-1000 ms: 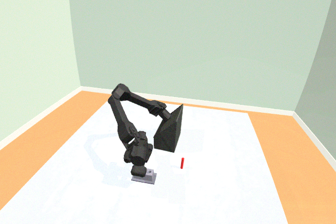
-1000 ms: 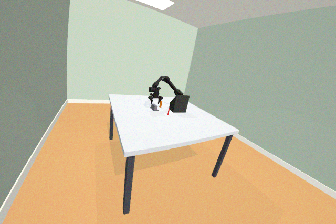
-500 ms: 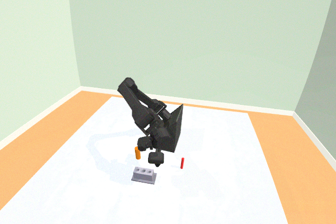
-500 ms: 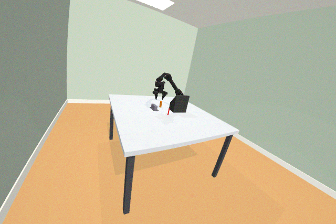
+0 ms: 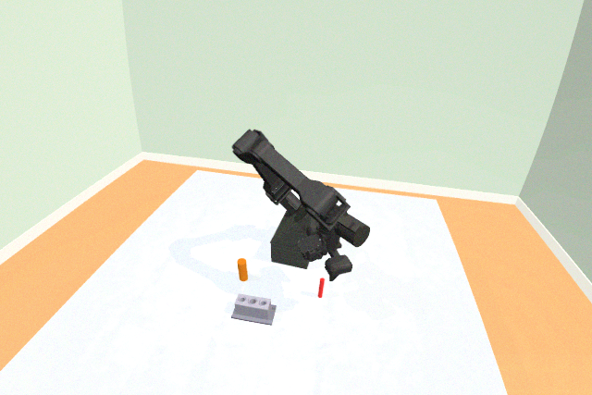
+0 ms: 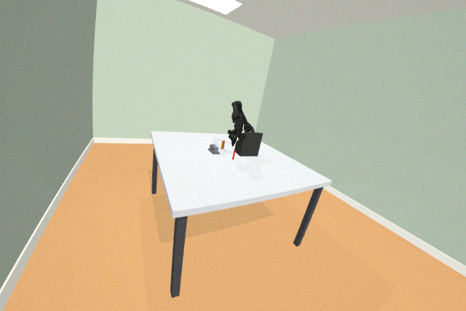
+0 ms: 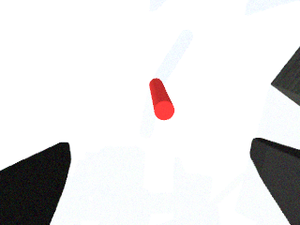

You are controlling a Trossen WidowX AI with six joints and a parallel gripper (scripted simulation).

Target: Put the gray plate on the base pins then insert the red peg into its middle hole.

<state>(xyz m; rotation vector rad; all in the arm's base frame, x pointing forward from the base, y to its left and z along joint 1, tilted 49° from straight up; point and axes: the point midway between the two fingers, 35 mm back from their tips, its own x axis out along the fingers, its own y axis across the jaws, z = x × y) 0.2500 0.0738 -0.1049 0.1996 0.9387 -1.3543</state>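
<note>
My gripper tip is 9 cm above the red peg. From my gripper tip the other things lie so: orange cylinder: 2 cm behind, 26 cm to the right, 9 cm below; then gray plate: 10 cm ahead, 19 cm to the right, 8 cm below; then gray base: 10 cm ahead, 19 cm to the right, 12 cm below.
</note>
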